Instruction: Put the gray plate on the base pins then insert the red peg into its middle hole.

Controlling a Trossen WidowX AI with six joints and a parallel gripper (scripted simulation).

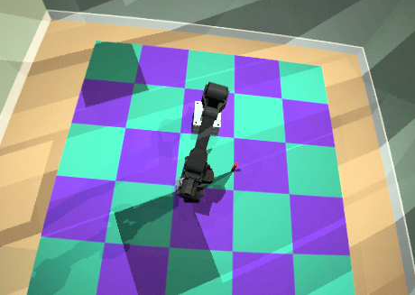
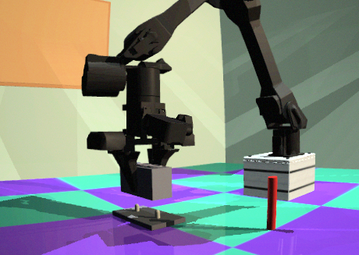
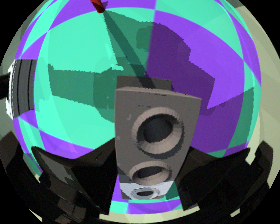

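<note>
Right now my gripper tip is 40 mm above the gray base. Round my gripper tip: gray plate: 30 mm above; red peg: 120 mm behind, 170 mm to the left, 10 mm below.
</note>
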